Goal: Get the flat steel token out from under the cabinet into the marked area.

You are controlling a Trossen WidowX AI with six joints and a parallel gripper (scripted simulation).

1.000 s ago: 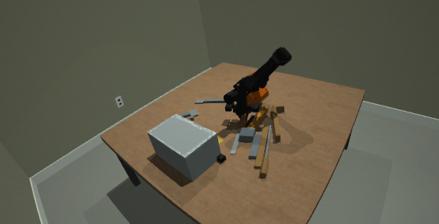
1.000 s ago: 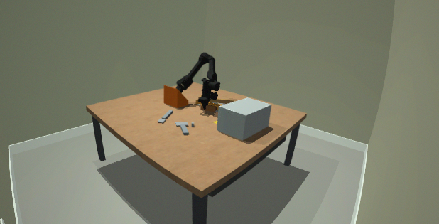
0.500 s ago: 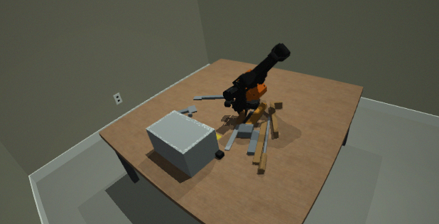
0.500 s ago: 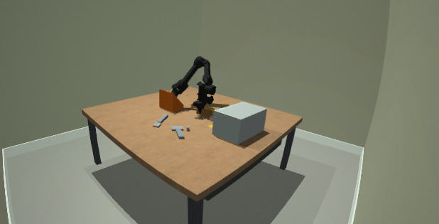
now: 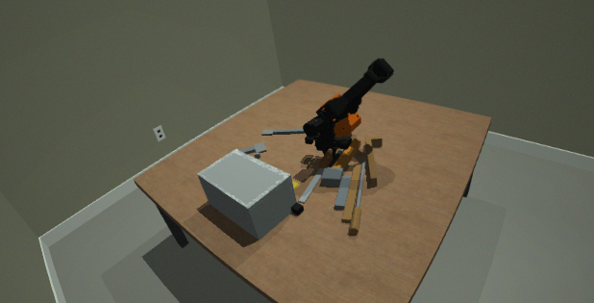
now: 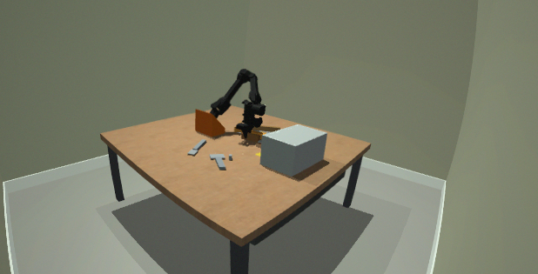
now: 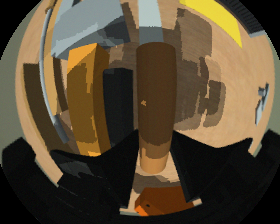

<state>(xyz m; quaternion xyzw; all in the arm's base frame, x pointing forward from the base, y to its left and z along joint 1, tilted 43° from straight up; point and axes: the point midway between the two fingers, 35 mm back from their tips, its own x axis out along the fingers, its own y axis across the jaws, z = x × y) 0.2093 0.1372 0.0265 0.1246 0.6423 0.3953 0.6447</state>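
The grey block lies 100 mm ahead of my gripper tip, 110 mm to the left of it and 10 mm above it. From my gripper tip the other things lie so: wooden stick 100 mm ahead, 210 mm to the left; orange bar 40 mm behind, 60 mm to the left, 10 mm above; grey t-piece 170 mm ahead, 340 mm to the right.
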